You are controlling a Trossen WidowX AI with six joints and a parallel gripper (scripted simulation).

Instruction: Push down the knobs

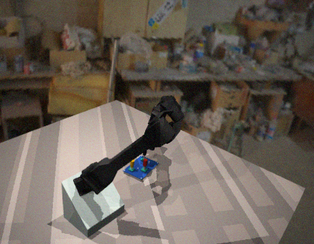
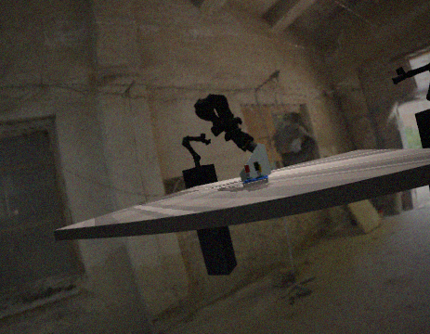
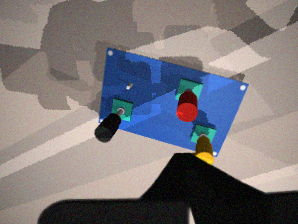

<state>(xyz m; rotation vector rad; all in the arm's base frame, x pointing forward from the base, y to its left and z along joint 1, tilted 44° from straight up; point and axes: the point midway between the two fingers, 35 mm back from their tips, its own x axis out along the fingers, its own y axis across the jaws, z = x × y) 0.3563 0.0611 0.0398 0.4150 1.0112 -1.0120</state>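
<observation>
The yellow knob is 4 cm behind my gripper tip, 5 cm to the left of it and 10 cm below it. Also, from my gripper tip: black knob (5 cm ahead, 6 cm to the left, 9 cm below).
</observation>
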